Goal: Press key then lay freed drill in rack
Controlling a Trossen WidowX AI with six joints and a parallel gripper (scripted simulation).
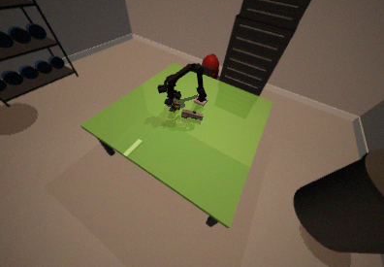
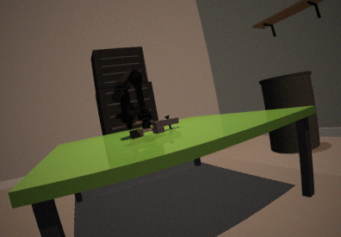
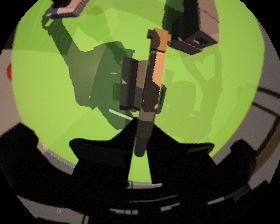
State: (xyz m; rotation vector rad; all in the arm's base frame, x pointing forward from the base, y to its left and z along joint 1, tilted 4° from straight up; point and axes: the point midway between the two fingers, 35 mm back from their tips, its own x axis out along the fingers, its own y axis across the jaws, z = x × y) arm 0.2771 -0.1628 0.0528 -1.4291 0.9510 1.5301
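Right now the tan drill is 40 mm to the left of my gripper tip, 30 mm above it and 10 mm behind it. Also, from my gripper tip: grey block (220 mm to the left, 20 mm behind, 10 mm below).
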